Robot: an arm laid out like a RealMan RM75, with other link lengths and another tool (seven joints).
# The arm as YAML. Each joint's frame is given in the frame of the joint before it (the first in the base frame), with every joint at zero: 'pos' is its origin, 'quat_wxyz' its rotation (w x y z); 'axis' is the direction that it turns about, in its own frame. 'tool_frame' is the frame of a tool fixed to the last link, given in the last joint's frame.
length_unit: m
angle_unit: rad
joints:
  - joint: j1
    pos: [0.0, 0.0, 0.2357]
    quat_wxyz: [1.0, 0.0, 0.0, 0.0]
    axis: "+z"
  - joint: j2
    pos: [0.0, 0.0, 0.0]
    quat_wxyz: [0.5, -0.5, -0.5, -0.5]
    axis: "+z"
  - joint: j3
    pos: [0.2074, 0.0, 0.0]
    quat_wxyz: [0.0, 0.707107, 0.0, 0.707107]
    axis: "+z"
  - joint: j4
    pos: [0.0, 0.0, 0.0]
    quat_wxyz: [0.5, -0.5, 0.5, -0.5]
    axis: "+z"
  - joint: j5
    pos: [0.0, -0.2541, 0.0]
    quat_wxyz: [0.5, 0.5, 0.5, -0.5]
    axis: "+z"
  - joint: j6
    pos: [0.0, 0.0, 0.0]
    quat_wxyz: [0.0, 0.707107, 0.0, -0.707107]
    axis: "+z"
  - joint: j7
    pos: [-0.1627, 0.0, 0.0]
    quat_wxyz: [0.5, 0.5, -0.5, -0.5]
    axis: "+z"
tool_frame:
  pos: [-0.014, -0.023, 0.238]
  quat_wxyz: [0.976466, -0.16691, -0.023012, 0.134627]
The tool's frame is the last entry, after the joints.
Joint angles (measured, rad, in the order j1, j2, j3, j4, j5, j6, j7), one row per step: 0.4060 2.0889 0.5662 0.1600 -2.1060 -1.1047 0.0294; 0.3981 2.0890 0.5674 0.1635 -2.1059 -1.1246 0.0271; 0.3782 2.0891 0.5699 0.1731 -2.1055 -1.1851 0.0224; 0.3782 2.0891 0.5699 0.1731 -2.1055 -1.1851 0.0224; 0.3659 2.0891 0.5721 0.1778 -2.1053 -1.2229 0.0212; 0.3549 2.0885 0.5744 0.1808 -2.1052 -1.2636 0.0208; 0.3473 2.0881 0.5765 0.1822 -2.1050 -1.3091 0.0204; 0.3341 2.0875 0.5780 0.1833 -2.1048 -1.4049 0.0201; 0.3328 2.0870 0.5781 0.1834 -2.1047 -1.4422 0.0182; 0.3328 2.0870 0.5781 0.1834 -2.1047 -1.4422 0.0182
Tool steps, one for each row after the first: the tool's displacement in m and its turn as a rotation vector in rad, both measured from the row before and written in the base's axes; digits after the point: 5 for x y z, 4 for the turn. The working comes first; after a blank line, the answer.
Tool pose at each row, in the base's axes (x y z in m, rotation vector in rad; the steps are taken from these numbers as rounded here): 0.31079 0.56682 -0.07807 -1.9811 0.6572 0.8890; 0.30747 0.56476 -0.07360 -1.9729 0.6448 0.9025; 0.29565 0.55903 -0.05968 -1.9490 0.6041 0.9454; 0.29565 0.55903 -0.05968 -1.9490 0.6041 0.9454; 0.28906 0.55503 -0.05025 -1.9321 0.5795 0.9714; 0.28180 0.55089 -0.03945 -1.9146 0.5506 0.9980; 0.27185 0.54683 -0.02728 -1.8971 0.5138 1.0278; 0.24994 0.53655 -0.00253 -1.8630 0.4329 1.0885; 0.23961 0.53264 0.00708 -1.8516 0.3963 1.1117; 0.23961 0.53264 0.00708 -1.8516 0.3963 1.1117

-0.00332 -0.00206 0.00447 0.0122 0.0056 0.0093; -0.01182 -0.00573 0.01392 0.0371 0.0175 0.0316; 0.00000 0.00000 0.00000 0.0000 0.0000 0.0000; -0.00659 -0.00400 0.00943 0.0241 0.0112 0.0184; -0.00726 -0.00414 0.01080 0.0262 0.0102 0.0211; -0.00995 -0.00406 0.01217 0.0292 0.0095 0.0274; -0.02191 -0.01028 0.02475 0.0592 0.0174 0.0613; -0.01033 -0.00391 0.00961 0.0232 0.0042 0.0278; 0.00000 0.00000 0.00000 0.0000 0.0000 0.0000
